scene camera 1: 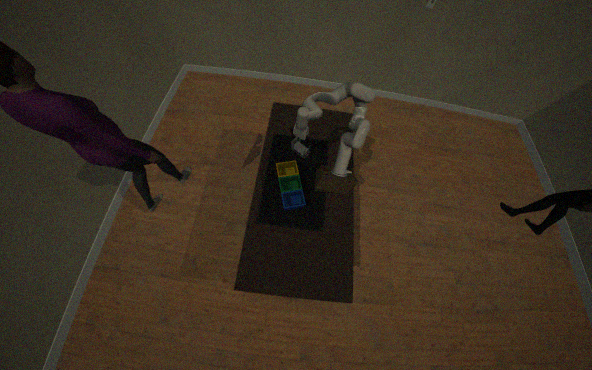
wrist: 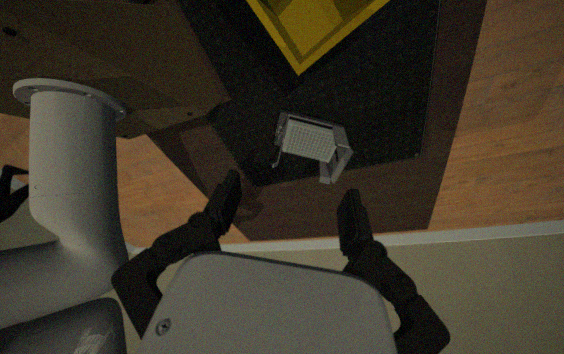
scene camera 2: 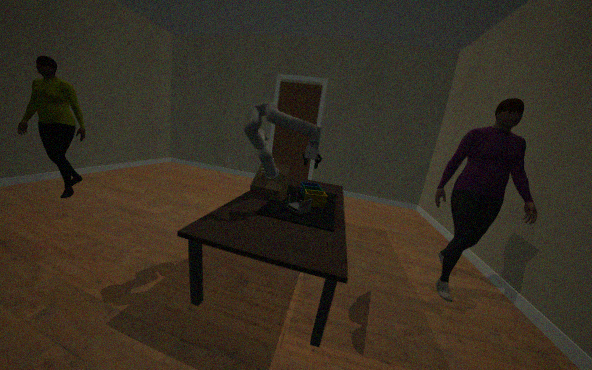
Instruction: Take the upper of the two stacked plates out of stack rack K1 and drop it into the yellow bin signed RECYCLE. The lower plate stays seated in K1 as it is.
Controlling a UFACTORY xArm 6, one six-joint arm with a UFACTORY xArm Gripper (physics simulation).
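Frame: origin at the arm's base, x right, y ahead, z up, level; millimetres.
Where they show: gripper, between the fingertips: (scene camera 1: 299,141) (wrist: 291,190) (scene camera 2: 310,167); arm's base, origin of its link: (scene camera 1: 338,173) (wrist: 77,101) (scene camera 2: 271,173).
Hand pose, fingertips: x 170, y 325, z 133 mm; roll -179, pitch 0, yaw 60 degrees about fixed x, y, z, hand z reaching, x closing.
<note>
Each offset is from my fingertips to the top centre of the thing. "*": to the spot under its first point. Level surfaces: height alone.
Stack rack K1 @(dx +114, dy -34, dz -198 mm) (scene camera 2: 302,205) (wrist: 342,159), a grey frame, stands on the black mat. In the wrist view a pale gridded plate @(dx +118, dy -28, dz -265 mm) (wrist: 309,140) lies at its top; the lower plate cannot be made out beneath it. My gripper (scene camera 2: 312,161) (wrist: 291,190) is open and empty, well above the table. In the wrist view its fingertips lie below the rack in the picture, and the rack shows beyond the gap. In scene camera 1, gripper and rack are hard to tell apart. The yellow bin @(dx -247, dy +39, dz -218 mm) (scene camera 1: 287,169) (scene camera 2: 316,201) (wrist: 300,69) stands beside the rack; its sign is unreadable.
A green bin (scene camera 1: 290,183) and a blue bin @(* dx -350, dy +2, dz -311 mm) (scene camera 1: 293,199) stand in a row with the yellow one on the black mat @(dz -317 mm) (scene camera 1: 312,220) (wrist: 390,120). The arm's base stands on a brown block (scene camera 1: 332,182) (wrist: 165,112) at the side. Several people stand around the table (scene camera 2: 260,240).
</note>
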